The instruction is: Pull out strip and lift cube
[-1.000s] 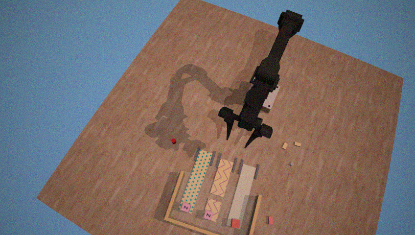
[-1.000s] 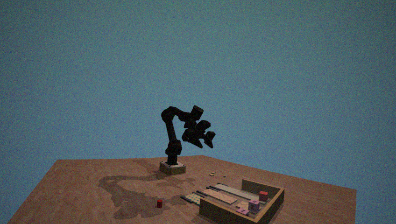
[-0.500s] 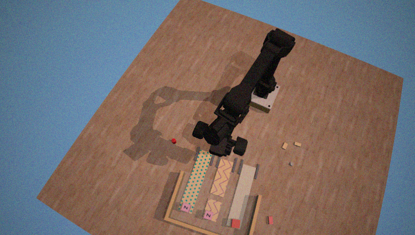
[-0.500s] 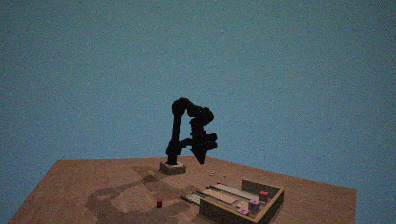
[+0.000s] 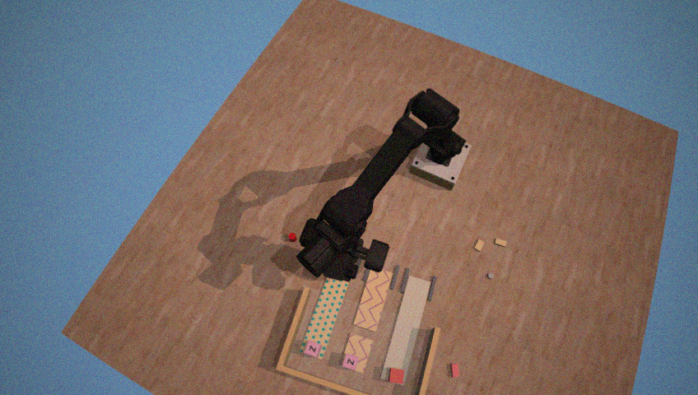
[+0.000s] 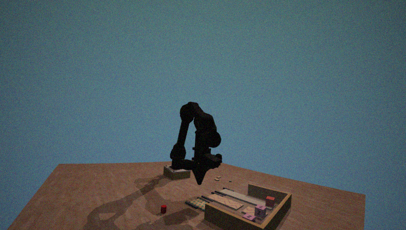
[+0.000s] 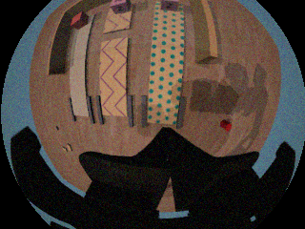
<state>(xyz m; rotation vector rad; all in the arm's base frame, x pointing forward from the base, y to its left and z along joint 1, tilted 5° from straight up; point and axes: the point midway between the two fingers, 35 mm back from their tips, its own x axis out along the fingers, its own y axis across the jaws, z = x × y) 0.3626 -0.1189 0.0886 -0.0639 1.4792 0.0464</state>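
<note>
Now: the red cylinder 1 cm behind my gripper tip, 15 cm to the right of it and 6 cm below it.
</note>
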